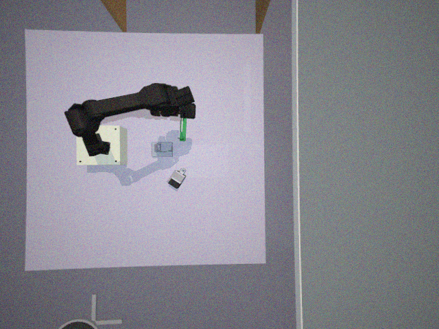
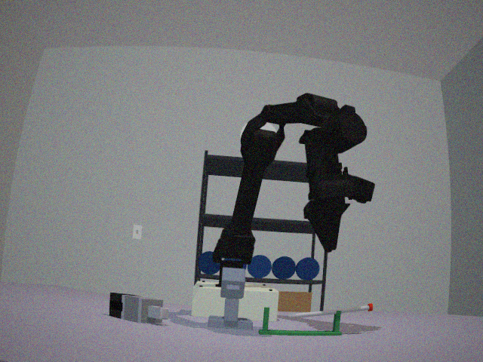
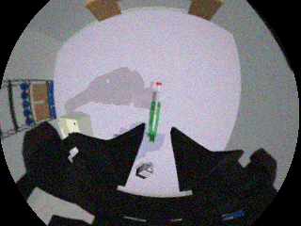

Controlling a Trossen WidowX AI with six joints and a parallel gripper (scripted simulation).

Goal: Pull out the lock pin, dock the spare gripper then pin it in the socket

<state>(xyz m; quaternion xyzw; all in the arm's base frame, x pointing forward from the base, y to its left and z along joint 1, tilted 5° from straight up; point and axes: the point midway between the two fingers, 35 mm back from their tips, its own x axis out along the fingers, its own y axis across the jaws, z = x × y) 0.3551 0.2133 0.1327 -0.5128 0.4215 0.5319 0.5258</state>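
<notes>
The green cradle is 12 cm below my gripper tip and 4 cm to the right of it. From my gripper tip the other things lie so: black spare gripper: 31 cm to the right, 13 cm below, 3 cm ahead; then socket: 17 cm to the right, 9 cm below, 7 cm behind.
</notes>
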